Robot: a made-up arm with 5 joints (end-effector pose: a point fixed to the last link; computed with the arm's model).
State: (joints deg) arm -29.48 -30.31 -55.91 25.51 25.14
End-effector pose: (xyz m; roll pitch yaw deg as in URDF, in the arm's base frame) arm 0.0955 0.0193 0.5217 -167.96 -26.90 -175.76
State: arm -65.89 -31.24 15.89 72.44 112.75
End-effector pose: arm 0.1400 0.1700 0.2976 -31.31 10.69 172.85
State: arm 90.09 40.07 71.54 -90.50 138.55
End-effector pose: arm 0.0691 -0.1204 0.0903 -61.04 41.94 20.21
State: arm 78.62 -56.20 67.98 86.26 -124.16
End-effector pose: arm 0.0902 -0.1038 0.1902 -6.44 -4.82 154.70
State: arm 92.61 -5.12 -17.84 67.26 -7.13
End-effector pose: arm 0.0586 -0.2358 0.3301 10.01 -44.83 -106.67
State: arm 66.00 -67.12 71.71 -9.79 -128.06
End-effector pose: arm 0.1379 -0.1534 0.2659 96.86 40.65 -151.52
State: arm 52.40 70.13 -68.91 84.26 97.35
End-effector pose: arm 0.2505 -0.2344 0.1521 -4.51 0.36 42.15
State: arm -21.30 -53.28 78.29 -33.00 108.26
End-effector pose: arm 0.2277 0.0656 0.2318 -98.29 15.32 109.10
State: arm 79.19 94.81 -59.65 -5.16 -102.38
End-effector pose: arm 0.1290 -0.3122 0.0498 59.11 13.10 -176.91
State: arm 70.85 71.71 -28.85 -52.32 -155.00
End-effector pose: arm 0.1737 -0.3001 0.1176 113.79 65.95 -138.92
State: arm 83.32 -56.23 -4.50 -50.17 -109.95
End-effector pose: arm 0.0701 -0.0066 0.4852 -160.60 -7.93 -151.94
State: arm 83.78 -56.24 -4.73 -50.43 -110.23
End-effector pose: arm 0.0699 -0.0055 0.4853 -160.17 -8.20 -152.20
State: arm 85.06 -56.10 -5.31 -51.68 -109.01
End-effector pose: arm 0.0696 -0.0029 0.4853 -158.40 -8.37 -154.86
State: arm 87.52 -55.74 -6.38 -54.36 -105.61
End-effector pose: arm 0.0692 0.0018 0.4850 -154.70 -8.09 -160.94
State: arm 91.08 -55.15 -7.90 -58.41 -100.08
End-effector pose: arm 0.0695 0.0081 0.4841 -149.19 -6.68 -170.05
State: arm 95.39 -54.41 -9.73 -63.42 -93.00
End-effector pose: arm 0.0708 0.0153 0.4823 -142.58 -3.53 179.20
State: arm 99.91 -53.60 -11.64 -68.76 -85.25
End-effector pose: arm 0.0732 0.0221 0.4797 -136.02 1.36 168.68
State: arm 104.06 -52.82 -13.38 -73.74 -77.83
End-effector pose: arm 0.0762 0.0274 0.4766 -130.44 7.17 159.87
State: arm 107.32 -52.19 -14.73 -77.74 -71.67
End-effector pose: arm 0.0790 0.0309 0.4738 -126.35 12.62 153.54
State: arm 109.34 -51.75 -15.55 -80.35 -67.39
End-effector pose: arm 0.0809 0.0325 0.4719 -123.95 16.65 149.74
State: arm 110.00 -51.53 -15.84 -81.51 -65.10
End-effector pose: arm 0.0815 0.0329 0.4710 -123.09 18.80 148.14
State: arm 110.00 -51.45 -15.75 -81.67 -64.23
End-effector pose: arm 0.0813 0.0324 0.4709 -123.27 19.52 147.63
